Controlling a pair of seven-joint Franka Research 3 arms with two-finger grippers.
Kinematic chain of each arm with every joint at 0, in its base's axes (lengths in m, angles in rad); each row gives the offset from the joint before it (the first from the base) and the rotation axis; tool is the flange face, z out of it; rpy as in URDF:
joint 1: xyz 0 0 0.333 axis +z
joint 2: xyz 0 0 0 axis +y
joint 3: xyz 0 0 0.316 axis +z
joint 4: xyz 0.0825 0 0 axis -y
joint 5: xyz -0.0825 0 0.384 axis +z
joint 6: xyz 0 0 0 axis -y
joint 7: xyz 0.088 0 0 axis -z
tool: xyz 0 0 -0.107 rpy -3.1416 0 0
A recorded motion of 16 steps. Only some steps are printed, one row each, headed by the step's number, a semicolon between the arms.
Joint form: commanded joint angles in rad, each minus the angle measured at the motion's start. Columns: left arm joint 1, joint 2, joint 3, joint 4, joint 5, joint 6, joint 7; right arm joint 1, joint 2, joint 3, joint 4, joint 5, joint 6, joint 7.
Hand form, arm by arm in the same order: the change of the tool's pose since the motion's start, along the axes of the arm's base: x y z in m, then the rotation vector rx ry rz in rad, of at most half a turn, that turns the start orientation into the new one. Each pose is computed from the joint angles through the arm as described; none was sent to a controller.
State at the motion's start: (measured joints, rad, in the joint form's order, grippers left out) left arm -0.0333 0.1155 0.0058 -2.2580 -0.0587 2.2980 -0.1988; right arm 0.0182 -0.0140 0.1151 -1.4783 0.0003 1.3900 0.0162
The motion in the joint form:
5: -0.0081 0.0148 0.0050 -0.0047 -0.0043 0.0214 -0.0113; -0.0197 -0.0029 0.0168 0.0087 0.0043 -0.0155 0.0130
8: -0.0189 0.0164 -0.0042 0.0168 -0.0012 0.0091 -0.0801; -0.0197 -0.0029 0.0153 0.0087 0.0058 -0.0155 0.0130
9: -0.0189 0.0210 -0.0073 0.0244 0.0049 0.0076 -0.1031; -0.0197 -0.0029 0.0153 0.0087 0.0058 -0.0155 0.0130
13: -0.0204 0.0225 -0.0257 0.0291 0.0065 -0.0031 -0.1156; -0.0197 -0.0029 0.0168 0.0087 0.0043 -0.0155 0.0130
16: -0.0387 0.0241 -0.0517 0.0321 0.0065 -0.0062 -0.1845; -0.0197 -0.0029 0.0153 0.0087 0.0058 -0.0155 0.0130
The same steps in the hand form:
5: 0.0003 -0.0015 -0.0079 -0.0005 -0.0014 0.0121; -0.0027 -0.0012 0.0042 0.0021 0.0043 -0.0154
8: 0.0056 -0.0124 -0.0011 0.0044 -0.0062 0.0580; -0.0026 -0.0018 0.0042 0.0036 0.0045 -0.0167
9: 0.0078 -0.0140 -0.0006 0.0097 -0.0071 0.0734; -0.0026 -0.0018 0.0042 0.0036 0.0045 -0.0167
13: 0.0074 -0.0246 -0.0003 0.0095 0.0009 0.0645; -0.0027 -0.0012 0.0042 0.0021 0.0043 -0.0154
16: 0.0056 -0.0482 -0.0001 0.0112 0.0054 0.0890; -0.0026 -0.0018 0.0042 0.0036 0.0045 -0.0167

